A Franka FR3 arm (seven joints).
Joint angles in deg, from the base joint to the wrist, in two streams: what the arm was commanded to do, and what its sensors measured. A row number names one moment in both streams.
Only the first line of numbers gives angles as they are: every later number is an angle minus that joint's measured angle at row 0.
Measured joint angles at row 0:
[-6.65, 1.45, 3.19, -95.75, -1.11, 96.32, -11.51]
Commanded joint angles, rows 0 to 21:
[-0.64, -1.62, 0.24, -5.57, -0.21, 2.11, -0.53]
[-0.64, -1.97, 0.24, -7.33, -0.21, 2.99, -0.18]
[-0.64, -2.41, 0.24, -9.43, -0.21, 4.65, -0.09]
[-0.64, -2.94, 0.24, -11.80, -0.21, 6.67, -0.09]
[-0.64, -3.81, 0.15, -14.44, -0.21, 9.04, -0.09]
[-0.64, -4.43, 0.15, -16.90, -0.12, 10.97, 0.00]
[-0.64, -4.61, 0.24, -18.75, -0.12, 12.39, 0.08]
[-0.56, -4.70, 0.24, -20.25, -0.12, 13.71, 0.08]
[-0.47, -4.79, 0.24, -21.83, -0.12, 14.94, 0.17]
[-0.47, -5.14, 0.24, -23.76, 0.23, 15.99, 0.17]
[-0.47, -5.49, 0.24, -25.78, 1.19, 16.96, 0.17]
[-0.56, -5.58, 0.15, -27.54, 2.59, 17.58, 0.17]
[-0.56, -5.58, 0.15, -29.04, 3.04, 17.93, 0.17]
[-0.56, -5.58, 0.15, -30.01, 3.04, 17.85, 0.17]
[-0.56, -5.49, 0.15, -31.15, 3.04, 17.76, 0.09]
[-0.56, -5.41, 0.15, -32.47, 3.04, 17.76, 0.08]
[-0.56, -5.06, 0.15, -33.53, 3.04, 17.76, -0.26]
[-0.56, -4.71, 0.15, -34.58, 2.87, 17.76, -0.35]
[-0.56, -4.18, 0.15, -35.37, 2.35, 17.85, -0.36]
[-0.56, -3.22, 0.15, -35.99, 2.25, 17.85, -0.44]
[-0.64, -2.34, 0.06, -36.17, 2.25, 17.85, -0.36]
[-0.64, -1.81, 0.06, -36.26, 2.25, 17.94, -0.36]
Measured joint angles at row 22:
[-0.30, -2.68, 0.01, -34.35, 1.96, 16.46, 0.08]
